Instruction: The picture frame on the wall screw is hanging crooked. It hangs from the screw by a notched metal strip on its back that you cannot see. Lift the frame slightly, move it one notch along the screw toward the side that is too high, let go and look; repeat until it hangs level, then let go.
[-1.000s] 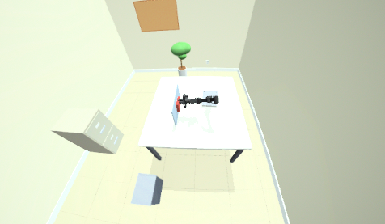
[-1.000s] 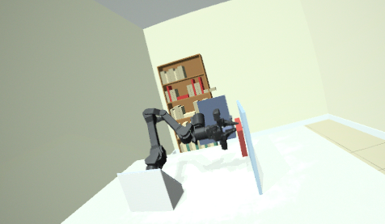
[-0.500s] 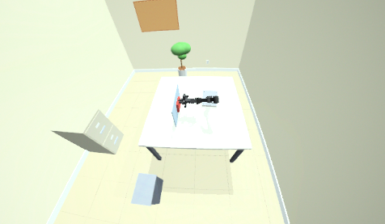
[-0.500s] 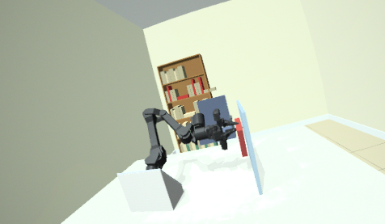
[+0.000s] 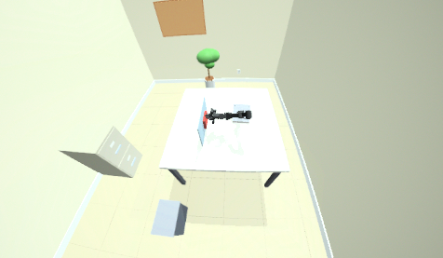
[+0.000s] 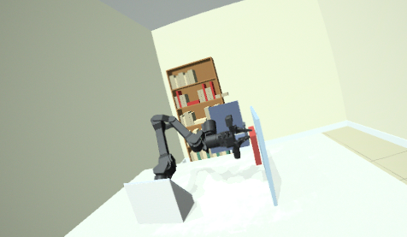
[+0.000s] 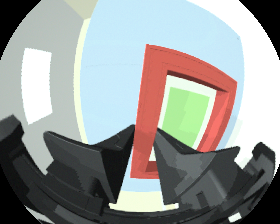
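Right now my gripper tip is 50 mm above the picture frame. The rest, counted from my gripper tip: wall panel 20 mm ahead, 70 mm below.
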